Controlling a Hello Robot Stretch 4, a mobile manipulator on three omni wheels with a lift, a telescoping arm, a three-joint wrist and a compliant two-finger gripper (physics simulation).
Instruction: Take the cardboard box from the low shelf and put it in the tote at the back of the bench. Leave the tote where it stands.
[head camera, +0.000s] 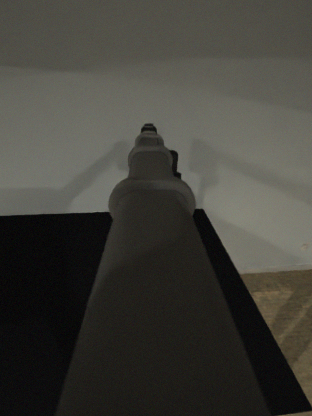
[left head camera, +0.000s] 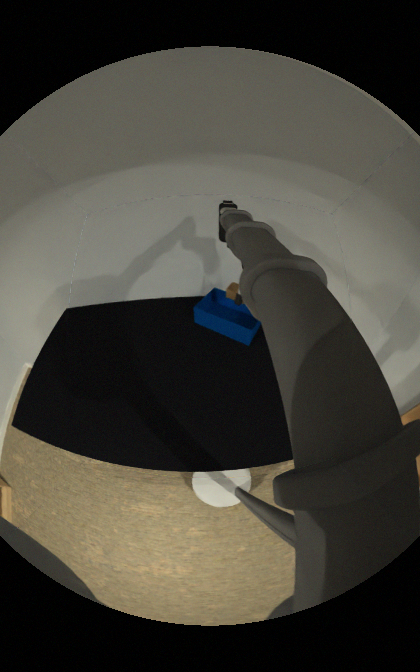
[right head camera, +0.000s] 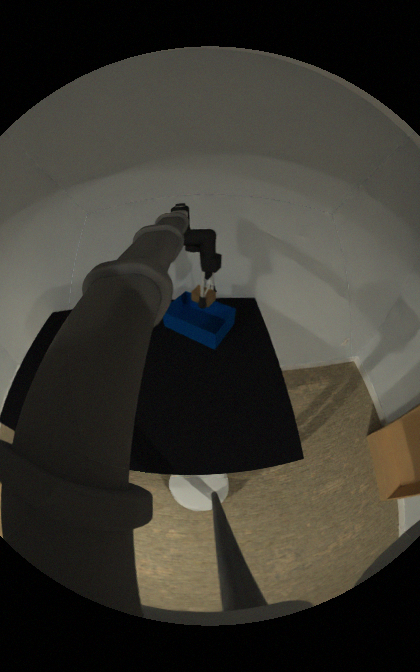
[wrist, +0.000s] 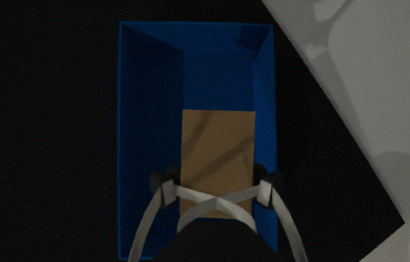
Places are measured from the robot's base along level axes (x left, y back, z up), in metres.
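Where they show: gripper, fingertip midpoint: (wrist: 216, 178).
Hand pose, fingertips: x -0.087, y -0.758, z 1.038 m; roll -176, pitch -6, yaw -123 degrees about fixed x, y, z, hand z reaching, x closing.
Note:
Things, the pixels of their top centre, and the offset from my fingertips. Level surfaces: height alone.
- cardboard box, middle of its top: (wrist: 221, 164) dx +0.018, dy -0.009, dz +0.056 m
- blue tote, middle of its top: (wrist: 198, 138) dx +0.044, dy -0.009, dz -0.051 m
- black bench, its level: dz -0.151 m
The cardboard box (left head camera: 232, 291) (right head camera: 196, 295) (wrist: 217, 145) is held upright between the fingers of my gripper (right head camera: 208, 296) (wrist: 216, 178), which is shut on it. In the wrist view the box lies within the outline of the blue tote (left head camera: 220, 325) (right head camera: 190, 330) (wrist: 264, 80), close to one long wall. In both side head views it is at the tote's back part, with its top above the rim. How far its bottom is above the tote floor is hidden. The tote stands at the back of the black bench (head camera: 45, 300) (left head camera: 150, 380) (right head camera: 225, 400) (wrist: 60, 125).
My extended arm (head camera: 155, 300) (left head camera: 310, 350) (right head camera: 90, 360) reaches over the bench. A pale wall (head camera: 250, 150) (left head camera: 125, 250) (right head camera: 300, 275) stands behind it. An orange-brown wooden piece (right head camera: 395, 460) is at the right. A white round disc (left head camera: 215, 490) (right head camera: 192, 492) lies at the bench's front edge.

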